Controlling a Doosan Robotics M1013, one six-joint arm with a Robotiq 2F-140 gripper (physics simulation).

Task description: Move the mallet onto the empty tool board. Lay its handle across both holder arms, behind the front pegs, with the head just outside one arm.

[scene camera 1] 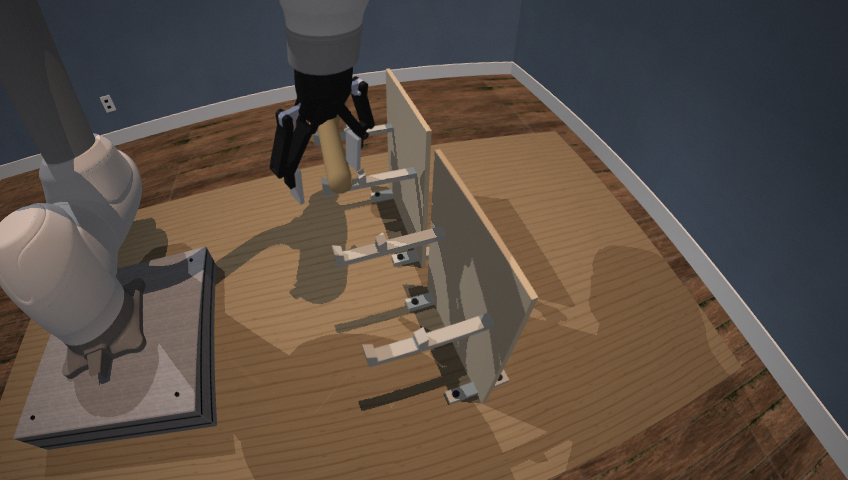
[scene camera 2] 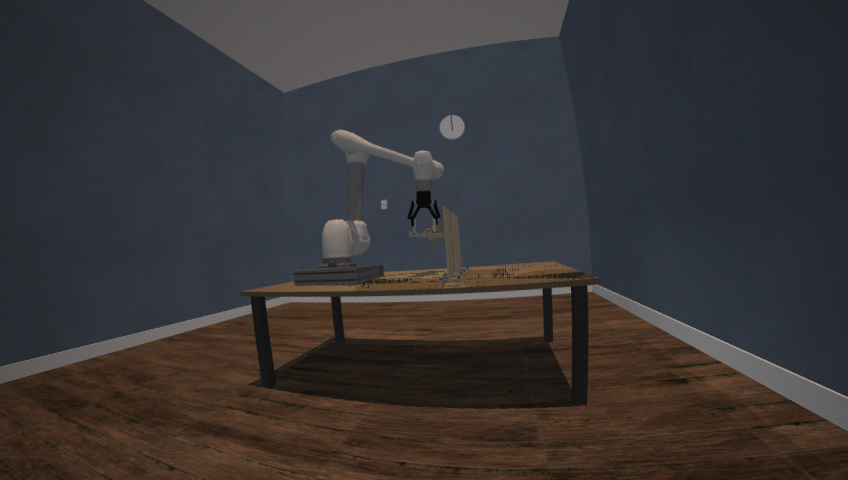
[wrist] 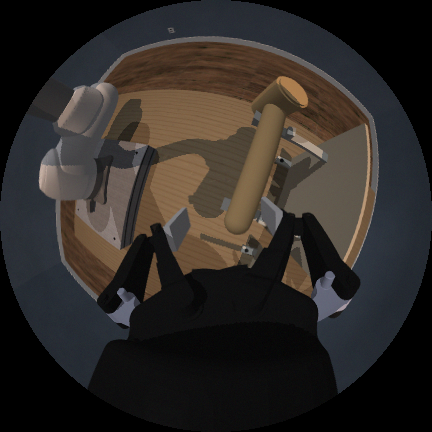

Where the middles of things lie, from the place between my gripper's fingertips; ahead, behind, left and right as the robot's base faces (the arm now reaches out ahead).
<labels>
The wooden mallet [scene camera 1: 339, 177] lies 11 cm to the left of my hand and 4 cm ahead of it.
</labels>
